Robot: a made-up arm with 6 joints.
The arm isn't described. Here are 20 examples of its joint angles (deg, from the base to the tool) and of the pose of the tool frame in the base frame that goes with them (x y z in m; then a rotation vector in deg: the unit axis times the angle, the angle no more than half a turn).
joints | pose
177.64 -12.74 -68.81 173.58 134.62 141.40 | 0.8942 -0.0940 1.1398 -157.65 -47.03 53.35
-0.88 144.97 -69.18 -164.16 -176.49 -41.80 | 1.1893 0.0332 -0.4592 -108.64 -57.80 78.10
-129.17 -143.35 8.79 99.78 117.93 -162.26 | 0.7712 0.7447 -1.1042 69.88 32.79 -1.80
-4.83 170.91 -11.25 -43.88 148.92 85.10 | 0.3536 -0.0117 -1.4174 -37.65 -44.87 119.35
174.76 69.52 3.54 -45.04 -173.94 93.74 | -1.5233 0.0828 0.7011 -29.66 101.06 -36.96
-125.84 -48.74 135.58 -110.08 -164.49 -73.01 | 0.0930 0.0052 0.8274 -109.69 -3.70 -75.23
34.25 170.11 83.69 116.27 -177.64 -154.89 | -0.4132 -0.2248 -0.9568 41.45 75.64 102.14
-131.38 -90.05 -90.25 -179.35 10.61 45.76 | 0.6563 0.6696 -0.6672 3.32 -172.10 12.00
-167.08 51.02 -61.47 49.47 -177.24 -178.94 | -0.5956 -0.1846 1.4167 87.61 -148.31 -6.97
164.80 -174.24 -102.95 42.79 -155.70 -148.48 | -0.5482 0.1229 -0.6742 -9.07 78.88 -8.73
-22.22 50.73 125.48 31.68 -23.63 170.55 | 0.7764 -0.2834 -0.0510 151.59 -62.59 34.83
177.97 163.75 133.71 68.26 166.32 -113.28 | 0.3121 -0.0807 -0.4393 7.29 -111.75 10.46
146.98 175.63 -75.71 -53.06 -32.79 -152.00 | -0.7923 0.4094 -0.8993 12.76 -79.76 -26.63
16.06 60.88 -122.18 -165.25 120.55 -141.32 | 0.1692 0.0804 0.9057 22.86 170.23 -15.86
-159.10 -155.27 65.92 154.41 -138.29 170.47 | 1.0179 0.3626 -0.6401 71.84 -14.51 -141.80
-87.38 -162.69 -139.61 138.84 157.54 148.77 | 0.0843 -0.2599 -0.3688 -91.74 -68.78 -67.28
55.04 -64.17 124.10 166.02 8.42 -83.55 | -0.1267 -0.0884 1.0143 13.35 64.47 126.89
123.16 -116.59 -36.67 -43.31 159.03 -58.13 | 0.6192 -0.9992 -0.8428 -6.43 19.74 104.02
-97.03 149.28 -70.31 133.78 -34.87 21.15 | -0.1460 -1.2923 -0.5324 69.50 -77.91 22.92
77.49 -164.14 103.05 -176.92 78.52 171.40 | -0.2550 -0.9401 -0.4591 99.36 -105.46 33.53
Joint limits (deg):
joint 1: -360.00..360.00
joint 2: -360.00..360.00
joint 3: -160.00..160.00
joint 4: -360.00..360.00
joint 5: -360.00..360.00
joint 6: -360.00..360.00
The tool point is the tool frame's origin. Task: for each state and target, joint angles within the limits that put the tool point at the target. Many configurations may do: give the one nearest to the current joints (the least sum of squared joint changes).
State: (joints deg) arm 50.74 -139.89 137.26 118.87 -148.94 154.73
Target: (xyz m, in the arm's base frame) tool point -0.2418 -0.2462 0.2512
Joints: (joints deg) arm 44.90 -110.16 160.00 127.48 -130.48 154.73
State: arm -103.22 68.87 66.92 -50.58 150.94 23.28
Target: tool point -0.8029 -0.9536 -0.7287
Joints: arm -130.41 109.03 37.87 -52.79 142.40 23.28
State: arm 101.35 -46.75 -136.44 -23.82 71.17 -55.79
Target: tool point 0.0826 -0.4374 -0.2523
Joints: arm 102.78 -78.45 -145.83 -24.41 66.77 -55.79
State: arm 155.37 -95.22 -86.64 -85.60 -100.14 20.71
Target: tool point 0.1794 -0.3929 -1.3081
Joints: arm 133.31 -141.54 -52.79 -89.64 -87.93 20.71
